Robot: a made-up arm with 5 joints. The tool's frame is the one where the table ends. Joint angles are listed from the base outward.
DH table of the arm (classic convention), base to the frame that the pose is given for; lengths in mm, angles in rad. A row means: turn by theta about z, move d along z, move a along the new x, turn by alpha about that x. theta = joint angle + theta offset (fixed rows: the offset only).
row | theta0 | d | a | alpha
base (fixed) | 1.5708 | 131 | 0 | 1.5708
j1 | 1.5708 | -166 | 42 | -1.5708
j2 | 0 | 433 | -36 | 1.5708
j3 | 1.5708 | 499 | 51 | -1.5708
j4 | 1.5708 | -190 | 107 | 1.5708
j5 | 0 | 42 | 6 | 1.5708
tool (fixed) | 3.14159 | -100 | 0 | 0
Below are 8 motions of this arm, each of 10 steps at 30 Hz.
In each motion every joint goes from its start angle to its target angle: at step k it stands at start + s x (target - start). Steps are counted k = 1, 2, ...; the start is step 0. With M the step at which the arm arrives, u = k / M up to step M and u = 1 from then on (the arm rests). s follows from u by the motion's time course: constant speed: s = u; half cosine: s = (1 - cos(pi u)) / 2; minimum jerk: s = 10 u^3 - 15 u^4 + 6 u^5.
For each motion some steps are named. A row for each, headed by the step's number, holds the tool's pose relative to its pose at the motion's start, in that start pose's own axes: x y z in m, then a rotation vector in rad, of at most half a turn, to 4 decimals.
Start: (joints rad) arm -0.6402 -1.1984 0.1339 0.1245 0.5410
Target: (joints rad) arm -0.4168 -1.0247 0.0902 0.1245 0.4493
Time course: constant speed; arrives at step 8
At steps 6, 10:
6: 0.0535 0.0725 -0.0130 0.1259 -0.0370 0.1200
10: 0.0682 0.0962 -0.0153 0.1687 -0.0501 0.1571

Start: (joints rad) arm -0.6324 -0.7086 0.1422 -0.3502 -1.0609
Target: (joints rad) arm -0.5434 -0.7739 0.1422 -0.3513 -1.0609
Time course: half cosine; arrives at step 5
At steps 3, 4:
3: 0.0488 -0.0072 0.0020 -0.0010 0.0300 0.0661
4: 0.0675 -0.0091 0.0027 -0.0020 0.0416 0.0912

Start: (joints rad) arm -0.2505 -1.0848 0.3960 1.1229 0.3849
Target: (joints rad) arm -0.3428 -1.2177 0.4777 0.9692 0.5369
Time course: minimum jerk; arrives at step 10
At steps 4, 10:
4: 0.0126 -0.0199 -0.0112 -0.0146 -0.0240 0.0150
10: 0.0380 -0.0665 -0.0340 -0.0366 -0.0716 0.0415

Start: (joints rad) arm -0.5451 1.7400 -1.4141 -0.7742 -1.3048
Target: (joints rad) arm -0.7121 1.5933 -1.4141 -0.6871 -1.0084
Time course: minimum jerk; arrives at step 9
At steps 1, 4, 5, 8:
1: 0.0001 0.0002 0.0013 -0.0012 -0.0048 -0.0006
4: 0.0009 0.0067 0.0457 -0.0415 -0.1644 -0.0193
5: 0.0001 0.0110 0.0698 -0.0643 -0.2496 -0.0281
8: -0.0037 0.0209 0.1151 -0.1090 -0.4073 -0.0418

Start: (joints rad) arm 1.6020 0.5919 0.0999 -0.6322 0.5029
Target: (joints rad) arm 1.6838 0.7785 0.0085 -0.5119 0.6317
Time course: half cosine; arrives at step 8
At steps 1, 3, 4, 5, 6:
1: 0.0002 0.0007 0.0029 -0.0071 -0.0102 -0.0025
3: 0.0011 0.0055 0.0236 -0.0581 -0.0833 -0.0206
4: 0.0008 0.0092 0.0387 -0.0948 -0.1353 -0.0337
5: -0.0004 0.0131 0.0540 -0.1320 -0.1876 -0.0470
6: -0.0019 0.0167 0.0672 -0.1640 -0.2321 -0.0584

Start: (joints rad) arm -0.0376 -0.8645 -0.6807 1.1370 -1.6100
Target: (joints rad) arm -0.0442 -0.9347 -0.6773 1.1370 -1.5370
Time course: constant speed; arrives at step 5
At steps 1, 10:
1: 0.0056 0.0015 -0.0023 -0.0077 -0.0099 -0.0108
10: 0.0281 0.0066 -0.0119 -0.0399 -0.0493 -0.0529

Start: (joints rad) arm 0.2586 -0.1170 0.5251 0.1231 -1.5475
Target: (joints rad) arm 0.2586 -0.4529 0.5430 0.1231 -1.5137
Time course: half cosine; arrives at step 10
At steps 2, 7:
2: 0.0086 -0.0046 0.0034 0.0161 0.0245 -0.0021
7: 0.0727 -0.0403 0.0178 0.1346 0.2030 -0.0191

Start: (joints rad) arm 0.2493 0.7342 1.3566 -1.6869 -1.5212
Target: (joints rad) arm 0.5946 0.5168 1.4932 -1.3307 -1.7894
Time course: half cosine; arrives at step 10
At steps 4, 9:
4: 0.0043 0.1133 -0.1042 0.2107 -0.0431 -0.0692
9: 0.0751 0.3222 -0.2552 0.5857 -0.1654 -0.0959

